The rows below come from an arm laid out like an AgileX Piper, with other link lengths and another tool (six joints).
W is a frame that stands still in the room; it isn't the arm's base.
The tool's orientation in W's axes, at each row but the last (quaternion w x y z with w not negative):
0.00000, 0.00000, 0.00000, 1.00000
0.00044, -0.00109, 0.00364, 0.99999
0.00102, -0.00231, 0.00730, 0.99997
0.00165, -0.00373, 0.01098, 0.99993
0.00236, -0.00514, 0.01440, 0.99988
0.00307, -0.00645, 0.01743, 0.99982
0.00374, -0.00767, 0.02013, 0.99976
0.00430, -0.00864, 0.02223, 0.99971
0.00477, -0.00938, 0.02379, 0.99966
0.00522, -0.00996, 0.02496, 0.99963
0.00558, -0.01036, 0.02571, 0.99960
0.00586, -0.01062, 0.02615, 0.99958
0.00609, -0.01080, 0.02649, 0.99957
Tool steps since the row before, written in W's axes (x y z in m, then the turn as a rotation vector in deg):
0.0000, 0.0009, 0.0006, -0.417, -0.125, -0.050
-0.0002, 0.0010, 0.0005, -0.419, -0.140, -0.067
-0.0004, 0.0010, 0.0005, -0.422, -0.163, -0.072
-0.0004, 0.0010, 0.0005, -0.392, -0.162, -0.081
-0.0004, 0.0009, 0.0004, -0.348, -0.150, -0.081
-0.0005, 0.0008, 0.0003, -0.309, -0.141, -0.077
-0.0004, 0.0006, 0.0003, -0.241, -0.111, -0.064
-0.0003, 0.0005, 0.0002, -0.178, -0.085, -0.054
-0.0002, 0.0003, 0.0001, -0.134, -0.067, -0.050
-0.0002, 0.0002, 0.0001, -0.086, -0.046, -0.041
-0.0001, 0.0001, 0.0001, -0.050, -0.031, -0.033
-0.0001, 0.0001, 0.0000, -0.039, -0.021, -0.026
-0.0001, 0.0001, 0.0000, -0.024, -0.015, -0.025
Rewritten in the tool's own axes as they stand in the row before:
0.0000, -0.0009, 0.0006, 0.417, 0.125, -0.050
0.0002, -0.0010, 0.0005, 0.419, 0.140, -0.067
0.0004, -0.0010, 0.0005, 0.422, 0.163, -0.072
0.0004, -0.0010, 0.0005, 0.392, 0.162, -0.082
0.0004, -0.0009, 0.0004, 0.348, 0.149, -0.082
0.0005, -0.0008, 0.0003, 0.309, 0.140, -0.078
0.0004, -0.0006, 0.0003, 0.241, 0.110, -0.065
0.0003, -0.0005, 0.0002, 0.178, 0.084, -0.055
0.0002, -0.0003, 0.0001, 0.134, 0.066, -0.051
0.0002, -0.0002, 0.0001, 0.086, 0.045, -0.042
0.0001, -0.0001, 0.0001, 0.050, 0.030, -0.034
0.0001, -0.0001, 0.0000, 0.039, 0.020, -0.026
0.0001, -0.0001, 0.0000, 0.024, 0.014, -0.025

